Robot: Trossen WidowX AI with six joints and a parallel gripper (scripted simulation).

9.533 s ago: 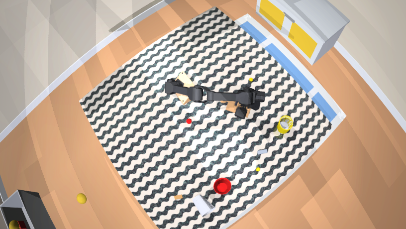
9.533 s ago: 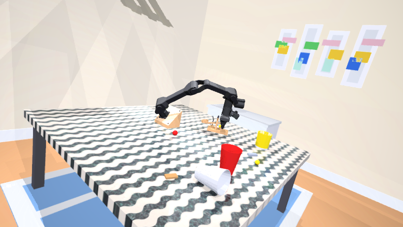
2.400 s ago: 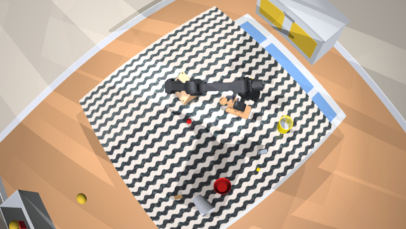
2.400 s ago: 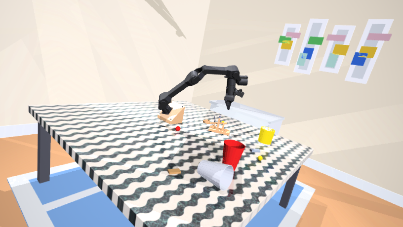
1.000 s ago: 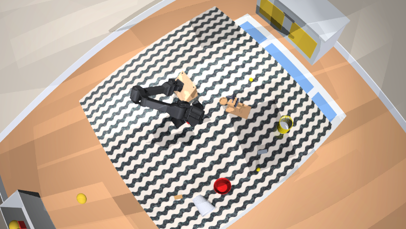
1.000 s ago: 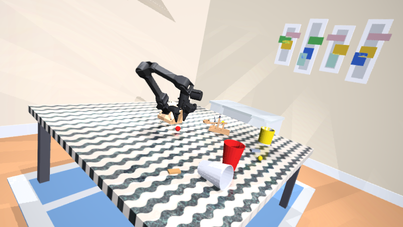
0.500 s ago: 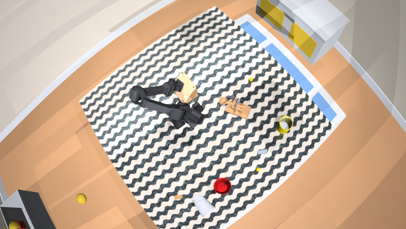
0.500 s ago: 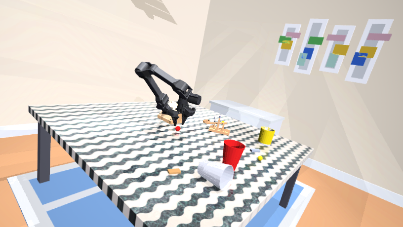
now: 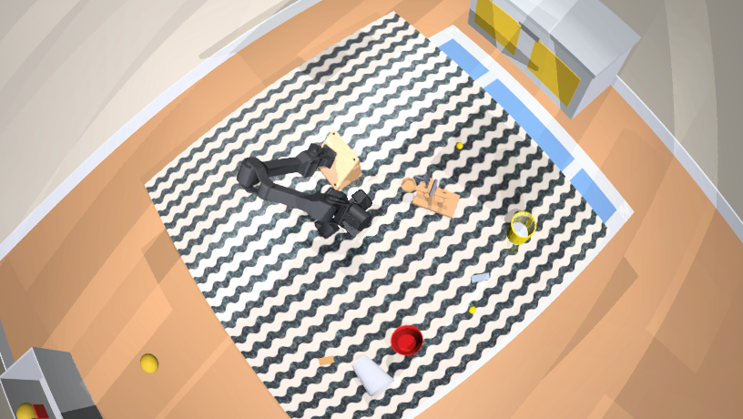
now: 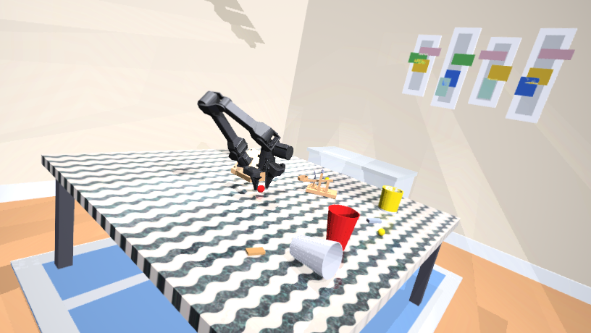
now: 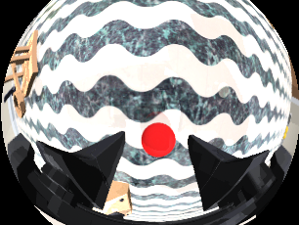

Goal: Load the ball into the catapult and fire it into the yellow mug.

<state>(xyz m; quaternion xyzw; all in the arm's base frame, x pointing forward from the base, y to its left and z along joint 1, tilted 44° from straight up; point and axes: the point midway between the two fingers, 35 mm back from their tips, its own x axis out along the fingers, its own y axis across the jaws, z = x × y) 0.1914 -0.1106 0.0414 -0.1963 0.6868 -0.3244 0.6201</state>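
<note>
Right now my gripper tip is 250 mm to the right of the wooden catapult, 120 mm short of it and 40 mm below it. From my gripper tip the other things lie so: red ball (right at my gripper tip); then red cup (420 mm ahead, 150 mm to the right, 20 mm above); then tan block (370 mm to the right, 280 mm ahead, 10 mm below).
</note>
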